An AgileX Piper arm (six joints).
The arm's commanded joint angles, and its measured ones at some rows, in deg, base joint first. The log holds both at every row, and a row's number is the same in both.
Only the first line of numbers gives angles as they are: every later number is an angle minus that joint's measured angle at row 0.
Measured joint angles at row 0: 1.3, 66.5, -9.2, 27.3, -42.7, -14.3
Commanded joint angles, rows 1 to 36: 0.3, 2.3, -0.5, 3.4, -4.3, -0.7; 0.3, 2.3, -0.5, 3.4, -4.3, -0.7; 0.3, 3.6, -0.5, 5.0, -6.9, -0.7; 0.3, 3.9, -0.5, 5.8, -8.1, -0.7; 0.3, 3.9, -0.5, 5.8, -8.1, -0.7; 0.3, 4.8, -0.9, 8.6, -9.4, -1.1; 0.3, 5.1, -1.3, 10.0, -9.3, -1.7; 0.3, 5.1, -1.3, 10.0, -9.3, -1.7; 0.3, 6.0, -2.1, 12.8, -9.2, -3.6; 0.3, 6.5, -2.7, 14.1, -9.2, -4.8; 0.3, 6.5, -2.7, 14.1, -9.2, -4.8; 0.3, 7.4, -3.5, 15.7, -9.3, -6.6; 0.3, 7.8, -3.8, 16.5, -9.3, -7.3; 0.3, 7.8, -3.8, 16.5, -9.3, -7.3; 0.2, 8.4, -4.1, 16.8, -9.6, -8.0; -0.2, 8.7, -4.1, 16.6, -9.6, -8.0; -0.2, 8.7, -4.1, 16.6, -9.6, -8.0; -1.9, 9.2, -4.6, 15.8, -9.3, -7.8; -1.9, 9.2, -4.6, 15.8, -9.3, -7.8; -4.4, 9.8, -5.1, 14.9, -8.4, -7.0; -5.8, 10.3, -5.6, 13.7, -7.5, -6.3; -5.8, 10.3, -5.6, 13.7, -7.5, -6.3; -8.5, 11.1, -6.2, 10.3, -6.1, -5.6; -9.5, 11.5, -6.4, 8.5, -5.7, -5.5; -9.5, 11.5, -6.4, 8.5, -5.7, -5.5; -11.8, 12.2, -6.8, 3.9, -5.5, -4.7; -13.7, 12.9, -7.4, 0.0, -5.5, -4.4; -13.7, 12.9, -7.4, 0.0, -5.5, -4.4; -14.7, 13.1, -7.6, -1.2, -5.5, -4.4; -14.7, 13.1, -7.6, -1.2, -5.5, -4.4; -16.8, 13.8, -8.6, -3.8, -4.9, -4.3; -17.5, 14.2, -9.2, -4.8, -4.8, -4.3; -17.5, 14.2, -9.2, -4.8, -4.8, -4.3; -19.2, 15.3, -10.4, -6.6, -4.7, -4.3; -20.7, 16.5, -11.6, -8.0, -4.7, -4.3; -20.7, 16.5, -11.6, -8.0, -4.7, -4.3
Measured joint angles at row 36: -18.6, 15.3, -9.8, -5.2, -5.1, -4.5
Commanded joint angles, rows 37 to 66: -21.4, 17.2, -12.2, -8.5, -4.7, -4.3; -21.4, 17.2, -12.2, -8.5, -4.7, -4.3; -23.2, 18.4, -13.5, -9.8, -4.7, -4.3; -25.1, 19.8, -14.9, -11.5, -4.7, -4.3; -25.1, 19.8, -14.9, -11.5, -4.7, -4.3; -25.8, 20.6, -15.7, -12.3, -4.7, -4.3; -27.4, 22.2, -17.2, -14.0, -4.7, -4.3; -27.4, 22.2, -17.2, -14.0, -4.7, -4.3; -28.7, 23.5, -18.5, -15.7, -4.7, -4.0; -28.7, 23.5, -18.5, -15.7, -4.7, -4.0; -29.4, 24.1, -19.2, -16.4, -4.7, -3.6; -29.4, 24.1, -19.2, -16.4, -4.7, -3.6; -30.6, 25.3, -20.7, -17.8, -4.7, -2.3; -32.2, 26.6, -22.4, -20.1, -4.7, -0.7; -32.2, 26.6, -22.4, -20.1, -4.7, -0.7; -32.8, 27.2, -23.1, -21.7, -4.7, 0.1; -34.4, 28.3, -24.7, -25.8, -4.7, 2.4; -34.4, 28.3, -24.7, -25.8, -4.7, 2.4; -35.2, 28.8, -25.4, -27.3, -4.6, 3.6; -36.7, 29.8, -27.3, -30.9, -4.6, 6.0; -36.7, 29.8, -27.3, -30.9, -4.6, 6.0; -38.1, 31.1, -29.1, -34.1, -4.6, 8.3; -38.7, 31.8, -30.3, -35.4, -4.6, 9.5; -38.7, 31.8, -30.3, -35.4, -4.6, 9.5; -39.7, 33.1, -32.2, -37.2, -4.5, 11.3; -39.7, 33.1, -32.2, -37.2, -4.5, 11.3; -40.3, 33.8, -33.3, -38.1, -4.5, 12.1; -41.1, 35.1, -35.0, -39.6, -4.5, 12.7; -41.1, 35.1, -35.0, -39.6, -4.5, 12.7; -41.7, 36.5, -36.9, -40.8, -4.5, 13.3
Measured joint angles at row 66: -40.8, 35.1, -34.5, -38.5, -4.3, 12.1
